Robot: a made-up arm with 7 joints.
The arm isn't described. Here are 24 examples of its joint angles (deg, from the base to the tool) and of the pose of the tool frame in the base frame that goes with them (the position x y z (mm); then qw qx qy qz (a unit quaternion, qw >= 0)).
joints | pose
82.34 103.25 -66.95 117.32 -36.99 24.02 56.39 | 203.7 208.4 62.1 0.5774 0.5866 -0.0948 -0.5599
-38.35 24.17 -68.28 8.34 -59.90 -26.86 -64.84 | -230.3 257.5 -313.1 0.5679 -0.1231 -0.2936 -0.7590
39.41 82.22 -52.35 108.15 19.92 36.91 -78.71 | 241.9 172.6 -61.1 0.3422 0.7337 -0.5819 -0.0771
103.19 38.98 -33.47 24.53 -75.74 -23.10 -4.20 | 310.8 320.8 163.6 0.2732 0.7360 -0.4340 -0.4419
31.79 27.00 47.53 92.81 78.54 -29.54 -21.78 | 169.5 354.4 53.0 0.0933 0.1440 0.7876 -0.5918
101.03 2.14 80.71 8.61 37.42 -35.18 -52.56 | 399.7 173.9 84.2 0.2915 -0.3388 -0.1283 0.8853
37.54 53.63 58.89 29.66 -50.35 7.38 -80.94 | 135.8 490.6 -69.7 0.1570 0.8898 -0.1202 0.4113
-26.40 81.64 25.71 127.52 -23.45 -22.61 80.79 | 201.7 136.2 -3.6 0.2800 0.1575 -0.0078 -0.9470
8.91 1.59 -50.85 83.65 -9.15 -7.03 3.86 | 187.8 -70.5 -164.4 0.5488 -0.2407 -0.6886 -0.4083
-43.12 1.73 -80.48 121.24 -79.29 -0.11 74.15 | 4.4 -93.3 -48.1 0.2022 -0.3909 -0.3398 -0.8312
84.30 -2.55 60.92 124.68 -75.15 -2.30 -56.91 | 30.9 303.5 99.4 0.2014 -0.6244 0.2660 -0.7063
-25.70 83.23 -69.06 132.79 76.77 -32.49 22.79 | -14.2 85.0 -183.8 0.7663 -0.5803 -0.2756 -0.0038
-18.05 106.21 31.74 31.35 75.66 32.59 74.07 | 160.6 462.2 128.5 0.7843 -0.1428 -0.6006 -0.0607
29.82 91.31 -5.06 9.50 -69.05 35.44 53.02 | 33.6 530.4 25.8 0.7906 0.4530 0.3954 0.1161
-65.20 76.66 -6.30 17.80 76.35 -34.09 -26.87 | -59.0 508.9 -112.6 0.6401 0.7256 -0.2514 -0.0221
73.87 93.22 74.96 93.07 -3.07 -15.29 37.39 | -225.4 251.1 134.0 0.1969 -0.7966 0.5686 -0.0568
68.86 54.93 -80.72 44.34 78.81 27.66 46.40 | 327.1 298.4 -95.6 0.8760 -0.2686 -0.3831 -0.1173
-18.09 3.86 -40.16 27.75 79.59 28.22 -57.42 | -34.2 70.3 -397.0 0.8857 0.2521 0.3587 0.1529
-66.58 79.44 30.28 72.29 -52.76 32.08 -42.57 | 154.3 374.9 -161.8 0.1509 0.7574 -0.1179 -0.6242
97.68 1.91 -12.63 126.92 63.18 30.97 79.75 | -20.5 76.5 198.0 0.2885 0.2756 0.3649 0.8412
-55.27 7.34 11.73 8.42 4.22 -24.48 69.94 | -312.8 180.8 -261.3 0.8752 -0.4441 0.1159 0.1528
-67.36 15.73 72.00 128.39 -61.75 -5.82 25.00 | 71.8 303.8 -37.0 0.5944 0.5855 -0.0252 -0.5507
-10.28 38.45 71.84 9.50 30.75 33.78 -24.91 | -39.9 406.9 -293.4 0.6266 0.2238 0.0738 0.7429
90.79 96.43 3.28 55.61 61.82 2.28 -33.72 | -48.7 419.6 209.5 0.0387 -0.2683 0.7867 -0.5547
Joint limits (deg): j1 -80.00..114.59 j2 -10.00..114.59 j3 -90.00..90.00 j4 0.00..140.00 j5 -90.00..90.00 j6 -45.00..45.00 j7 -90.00..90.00
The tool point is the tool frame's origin. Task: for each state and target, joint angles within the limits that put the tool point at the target. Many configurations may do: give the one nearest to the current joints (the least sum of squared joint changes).
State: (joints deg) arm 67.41 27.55 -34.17 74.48 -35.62 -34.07 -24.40
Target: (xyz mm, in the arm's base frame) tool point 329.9 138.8 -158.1
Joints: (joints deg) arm 40.28 30.16 -45.53 56.77 -35.62 -34.07 -24.40
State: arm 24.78 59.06 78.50 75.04 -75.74 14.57 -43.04
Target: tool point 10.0 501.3 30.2
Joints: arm 25.65 64.75 83.12 46.25 -75.74 14.57 -43.04
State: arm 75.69 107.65 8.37 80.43 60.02 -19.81 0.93
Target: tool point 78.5 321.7 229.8
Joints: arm 73.39 108.58 -16.75 83.38 60.02 -19.81 0.93
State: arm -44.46 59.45 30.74 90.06 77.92 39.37 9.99
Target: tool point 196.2 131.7 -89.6
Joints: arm -53.23 95.44 28.34 122.57 77.92 39.37 9.99
